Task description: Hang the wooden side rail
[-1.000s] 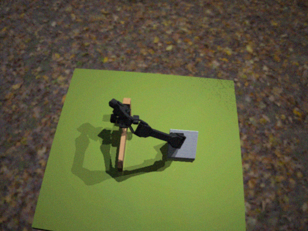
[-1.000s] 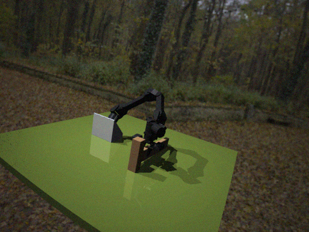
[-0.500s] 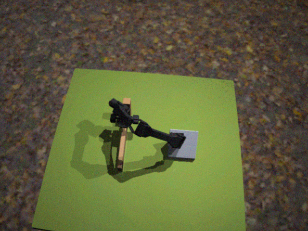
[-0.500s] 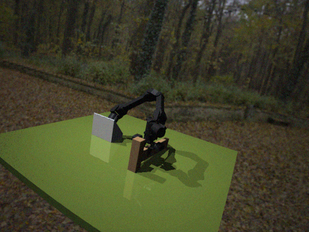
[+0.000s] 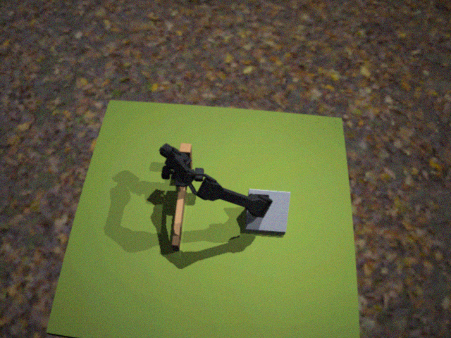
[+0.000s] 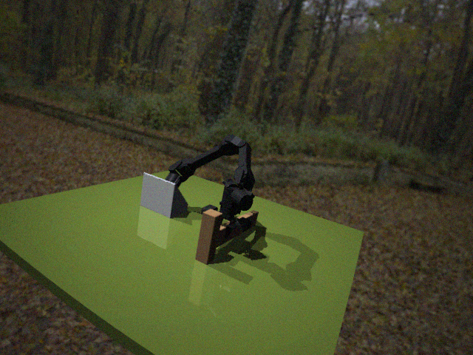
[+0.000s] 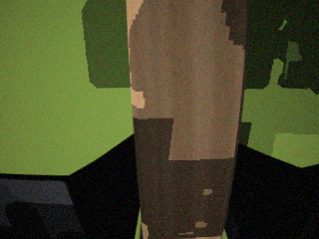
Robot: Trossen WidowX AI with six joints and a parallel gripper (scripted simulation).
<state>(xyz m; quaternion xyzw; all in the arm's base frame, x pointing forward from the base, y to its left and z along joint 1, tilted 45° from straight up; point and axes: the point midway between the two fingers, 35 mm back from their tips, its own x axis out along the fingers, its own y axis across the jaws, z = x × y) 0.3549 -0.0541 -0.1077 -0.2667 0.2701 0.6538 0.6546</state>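
Now: the wooden headboard post 11 cm to the right of my gripper tip and 4 cm above it.
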